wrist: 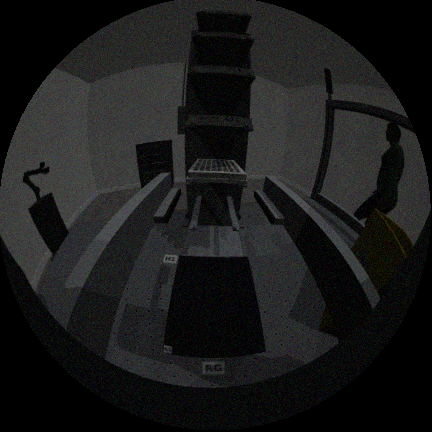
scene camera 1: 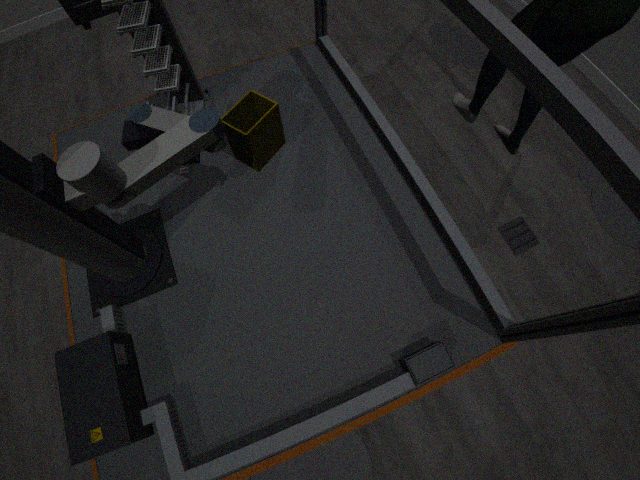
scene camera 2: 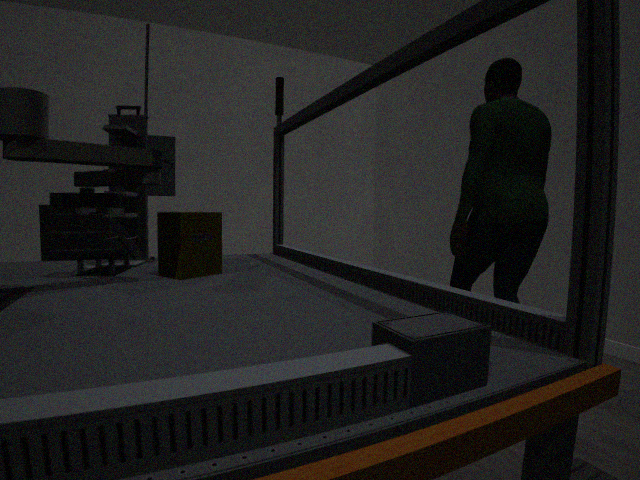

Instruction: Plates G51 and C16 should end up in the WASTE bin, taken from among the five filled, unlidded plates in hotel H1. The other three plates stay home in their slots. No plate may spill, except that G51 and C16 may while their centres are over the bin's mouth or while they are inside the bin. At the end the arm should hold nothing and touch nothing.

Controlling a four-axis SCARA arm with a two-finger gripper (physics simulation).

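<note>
My gripper is shut with nothing between its two long fingers, which still stand apart at their narrowest. Ahead of and beyond its fingertips, one unlidded plate lies level in a low slot of hotel H1. More hotel shelves rise above it. In scene camera 1, several gridded plates show stepped up the hotel, such as a low plate and a higher plate. No plate label can be read. The yellow WASTE bin stands right of the hotel. The arm hides the gripper in scene camera 1.
A black rectangular nest with an RG label lies below the gripper. The arm reaches toward the hotel. A guard frame runs along one side, with a person beyond it. A low box stands at one corner.
</note>
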